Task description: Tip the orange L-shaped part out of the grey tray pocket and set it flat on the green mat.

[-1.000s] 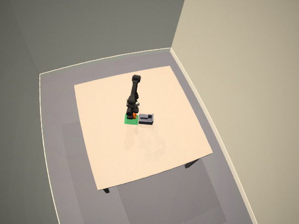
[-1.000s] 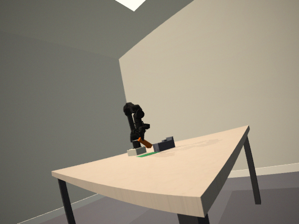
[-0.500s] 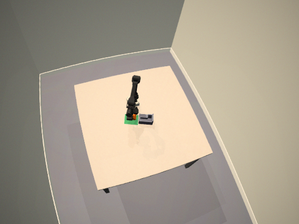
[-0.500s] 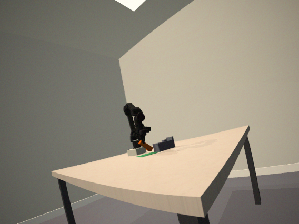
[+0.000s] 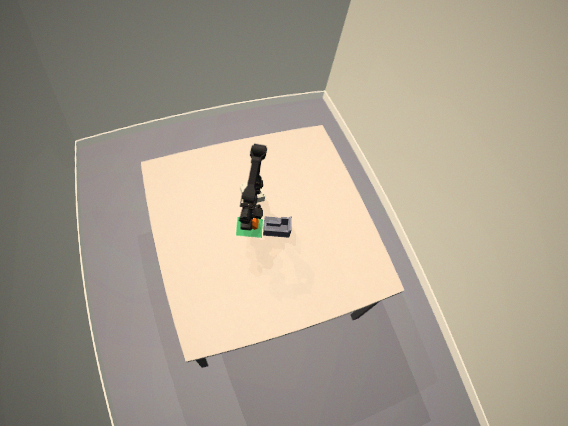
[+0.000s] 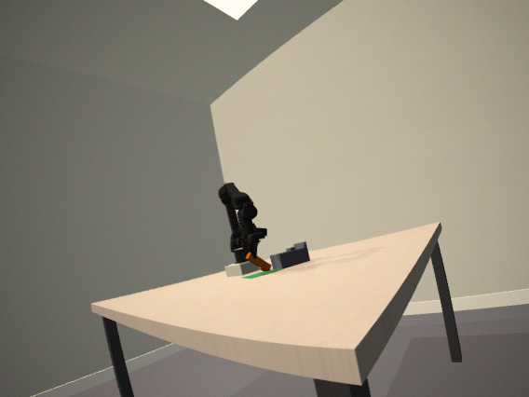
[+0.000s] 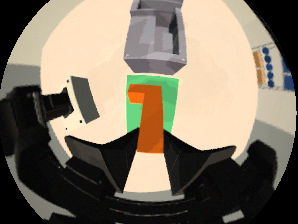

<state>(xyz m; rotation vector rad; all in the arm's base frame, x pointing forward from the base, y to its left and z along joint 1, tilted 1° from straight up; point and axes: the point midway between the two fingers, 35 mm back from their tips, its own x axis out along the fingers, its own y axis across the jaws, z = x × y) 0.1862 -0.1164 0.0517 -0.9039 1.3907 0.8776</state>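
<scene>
Right now my gripper tip is 30 mm to the right of the orange L-shaped part and 30 mm above it. Round my gripper tip: green mat (90 mm below, 20 mm to the left, 10 mm ahead).
</scene>
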